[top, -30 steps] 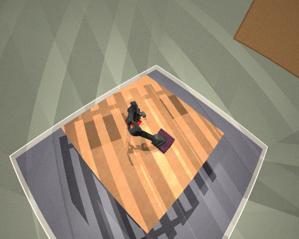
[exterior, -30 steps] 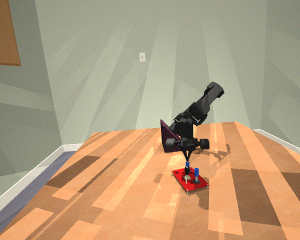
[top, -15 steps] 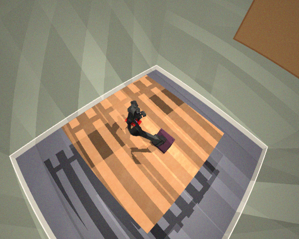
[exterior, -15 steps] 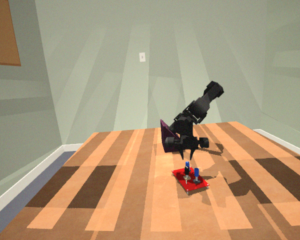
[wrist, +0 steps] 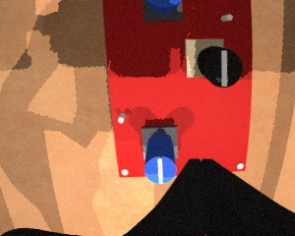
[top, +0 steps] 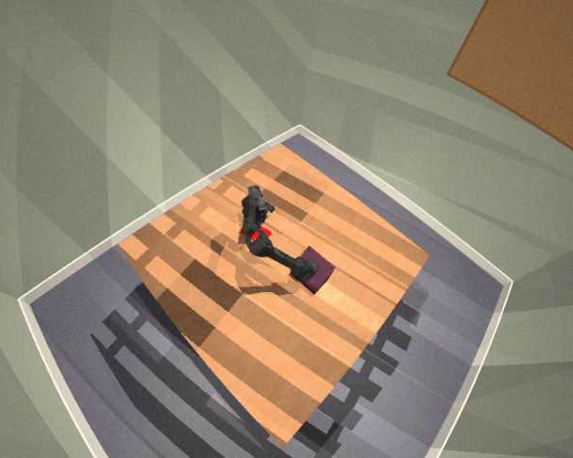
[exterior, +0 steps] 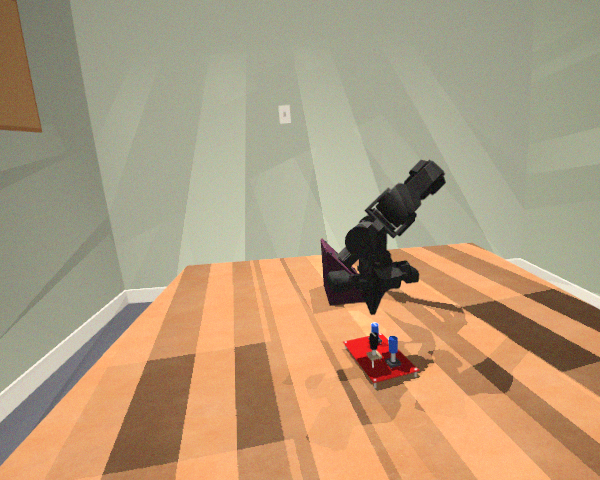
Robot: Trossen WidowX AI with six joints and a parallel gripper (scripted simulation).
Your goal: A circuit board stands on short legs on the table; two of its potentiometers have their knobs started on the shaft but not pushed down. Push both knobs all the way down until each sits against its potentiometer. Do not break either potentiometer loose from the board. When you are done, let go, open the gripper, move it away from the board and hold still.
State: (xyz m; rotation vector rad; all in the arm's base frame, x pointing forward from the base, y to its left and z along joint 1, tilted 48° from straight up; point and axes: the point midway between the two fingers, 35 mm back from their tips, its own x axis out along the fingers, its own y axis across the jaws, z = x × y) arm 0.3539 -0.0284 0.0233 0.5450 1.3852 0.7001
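Right now the black slotted knob is 40 mm below my gripper tip, 40 mm ahead of it and 10 mm to the right of it. The rest, counted from my gripper tip: blue knob: 50 mm below, 30 mm behind, 10 mm to the left.
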